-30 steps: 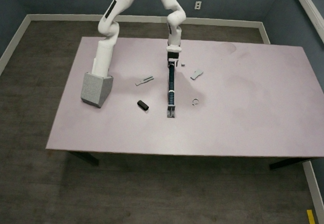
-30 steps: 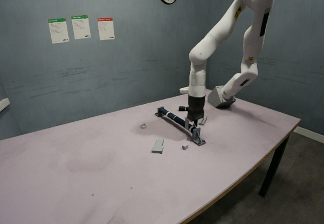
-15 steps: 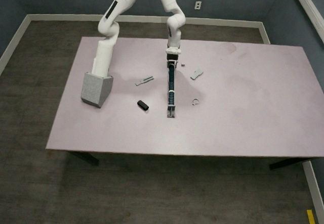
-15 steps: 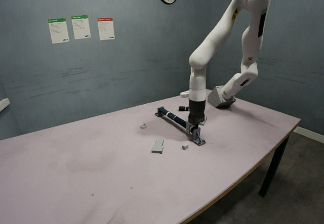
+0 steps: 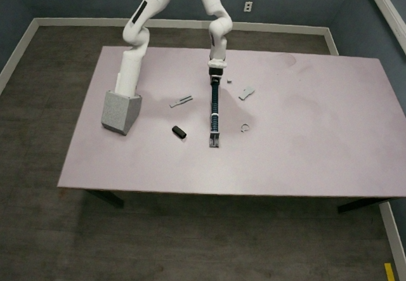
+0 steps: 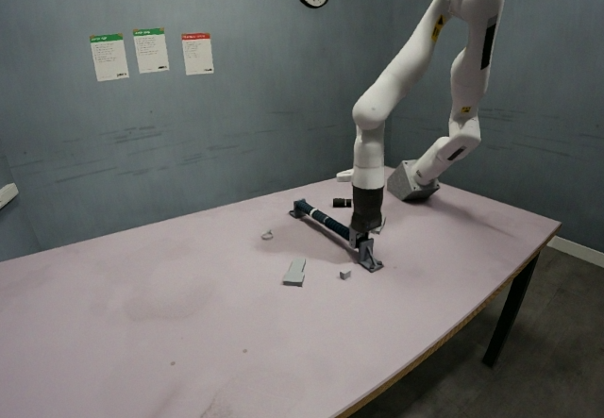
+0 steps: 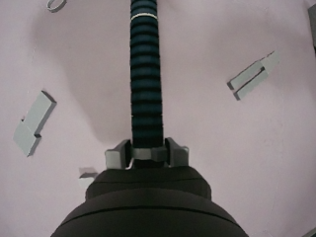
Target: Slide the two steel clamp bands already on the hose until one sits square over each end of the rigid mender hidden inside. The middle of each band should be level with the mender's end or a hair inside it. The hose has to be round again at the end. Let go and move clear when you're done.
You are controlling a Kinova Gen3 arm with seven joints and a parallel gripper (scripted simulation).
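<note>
My gripper is now 80 mm short of the grey block, 60 mm to the right of it and 50 mm above it.
</note>
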